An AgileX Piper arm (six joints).
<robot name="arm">
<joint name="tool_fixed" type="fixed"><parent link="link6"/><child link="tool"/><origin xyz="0 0 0" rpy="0 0 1.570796"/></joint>
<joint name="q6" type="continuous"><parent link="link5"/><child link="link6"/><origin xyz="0 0.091 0" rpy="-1.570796 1.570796 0"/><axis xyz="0 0 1"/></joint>
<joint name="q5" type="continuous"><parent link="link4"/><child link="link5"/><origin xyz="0 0 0" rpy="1.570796 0 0"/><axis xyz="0 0 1"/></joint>
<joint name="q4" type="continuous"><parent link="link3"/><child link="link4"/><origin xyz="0.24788 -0.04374 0" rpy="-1.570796 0 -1.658"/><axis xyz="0 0 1"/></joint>
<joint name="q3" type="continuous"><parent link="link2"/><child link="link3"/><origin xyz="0.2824 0.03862 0" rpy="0 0 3.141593"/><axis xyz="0 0 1"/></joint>
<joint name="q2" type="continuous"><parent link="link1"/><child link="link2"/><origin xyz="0 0 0" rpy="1.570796 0 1.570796"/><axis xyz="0 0 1"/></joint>
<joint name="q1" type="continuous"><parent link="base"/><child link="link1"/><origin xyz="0 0 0.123" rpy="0 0 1.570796"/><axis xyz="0 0 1"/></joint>
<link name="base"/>
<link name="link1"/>
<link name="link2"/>
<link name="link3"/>
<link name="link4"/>
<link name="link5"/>
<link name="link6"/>
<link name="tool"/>
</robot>
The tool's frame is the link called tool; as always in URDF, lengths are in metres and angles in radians. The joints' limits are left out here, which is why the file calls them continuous.
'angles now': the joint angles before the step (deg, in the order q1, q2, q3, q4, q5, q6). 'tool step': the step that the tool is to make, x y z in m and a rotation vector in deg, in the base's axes. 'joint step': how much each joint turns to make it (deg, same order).
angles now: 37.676 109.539 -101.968 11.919 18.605 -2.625
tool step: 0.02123 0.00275 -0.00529 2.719 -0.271 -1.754
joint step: -1.326 4.035 -4.392 2.022 -1.536 0.002
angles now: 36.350 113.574 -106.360 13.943 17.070 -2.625
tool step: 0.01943 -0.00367 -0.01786 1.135 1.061 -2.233
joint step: -1.652 3.176 -1.096 1.571 -1.939 0.000
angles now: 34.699 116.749 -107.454 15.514 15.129 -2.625
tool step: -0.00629 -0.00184 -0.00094 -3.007 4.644 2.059
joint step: -0.148 -0.626 -0.606 0.828 7.110 -0.849
